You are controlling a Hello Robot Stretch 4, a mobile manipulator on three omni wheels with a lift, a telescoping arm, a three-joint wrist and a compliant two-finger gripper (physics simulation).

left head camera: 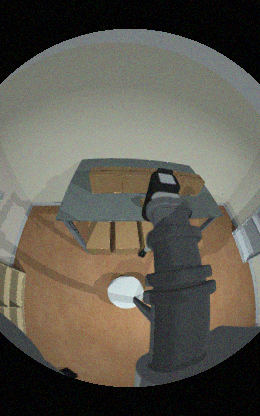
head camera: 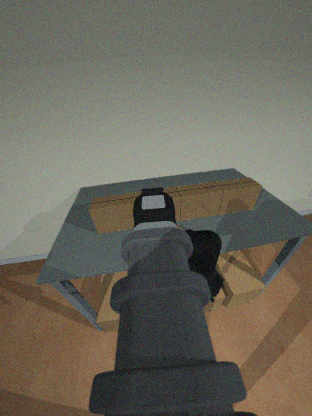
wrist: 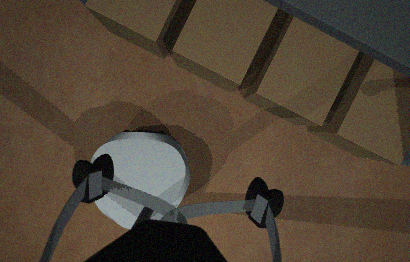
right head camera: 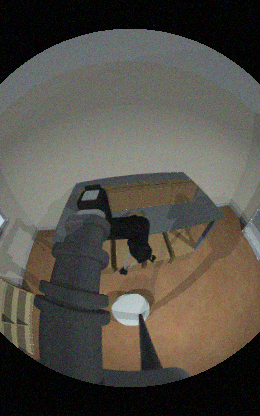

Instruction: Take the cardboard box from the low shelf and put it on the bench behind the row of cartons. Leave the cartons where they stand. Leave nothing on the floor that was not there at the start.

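Places are measured from the robot's base along level axes (x ahead, y left, z up), in millimetres.
Pixels of known places: gripper, fingertip midpoint: (wrist: 181,182) (right head camera: 137,266); robot's base at its link origin: (left head camera: 124,290) (wrist: 145,171) (right head camera: 131,308).
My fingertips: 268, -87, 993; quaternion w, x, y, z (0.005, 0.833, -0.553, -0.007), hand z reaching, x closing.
Note:
Ahead of a thing's pixels: the offset from my fingertips to its middle, as dx, dy, dz. Level surfaces: height alone.
The grey bench {dz -106} (head camera: 75,245) (left head camera: 80,206) (right head camera: 204,209) (wrist: 372,30) stands against the wall. A row of brown cartons {+596, -182, -16} (head camera: 197,206) (left head camera: 106,181) (right head camera: 152,196) stands upright along its rear part. A small tan piece of the cardboard box {+396, -3, -81} (left head camera: 143,201) shows beside my arm in the left head view, on the bench top in front of the row; the arm hides the rest. My gripper (right head camera: 137,264) (wrist: 181,182) is open with nothing between its fingers. It hangs low in front of the bench, out over the floor, clear of the box. The low shelf cannot be made out for certain.
Several large tan cartons (head camera: 245,280) (left head camera: 99,235) (wrist: 220,40) lie under the bench, with narrow gaps between them. A white round object (left head camera: 125,292) (right head camera: 130,309) (wrist: 145,167) is on the floor before the bench. A tan slatted unit (left head camera: 20,292) (right head camera: 27,320) stands at the left edge.

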